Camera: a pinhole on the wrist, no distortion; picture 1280 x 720 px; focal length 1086.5 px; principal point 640.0 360.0 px. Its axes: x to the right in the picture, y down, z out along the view. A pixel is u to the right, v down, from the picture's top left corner.
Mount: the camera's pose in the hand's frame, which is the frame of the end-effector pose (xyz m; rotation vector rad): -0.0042 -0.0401 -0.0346 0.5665 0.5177 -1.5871
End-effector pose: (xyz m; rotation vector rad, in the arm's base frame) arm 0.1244 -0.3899 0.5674 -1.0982 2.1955 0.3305
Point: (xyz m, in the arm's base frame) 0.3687 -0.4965 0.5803
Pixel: outside the picture
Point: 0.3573 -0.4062 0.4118
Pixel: 458 465
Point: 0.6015 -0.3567 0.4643
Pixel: 718 58
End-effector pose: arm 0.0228 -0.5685 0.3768 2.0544 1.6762 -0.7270
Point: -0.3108 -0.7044 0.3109
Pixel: 860 76
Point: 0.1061 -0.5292 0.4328
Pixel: behind the camera
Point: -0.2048 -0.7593 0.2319
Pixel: 390 102
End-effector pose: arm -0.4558 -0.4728 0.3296 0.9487 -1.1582 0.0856
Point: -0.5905 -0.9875 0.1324
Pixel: 564 398
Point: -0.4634 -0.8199 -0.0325
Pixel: 1014 72
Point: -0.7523 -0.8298 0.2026
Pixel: 110 171
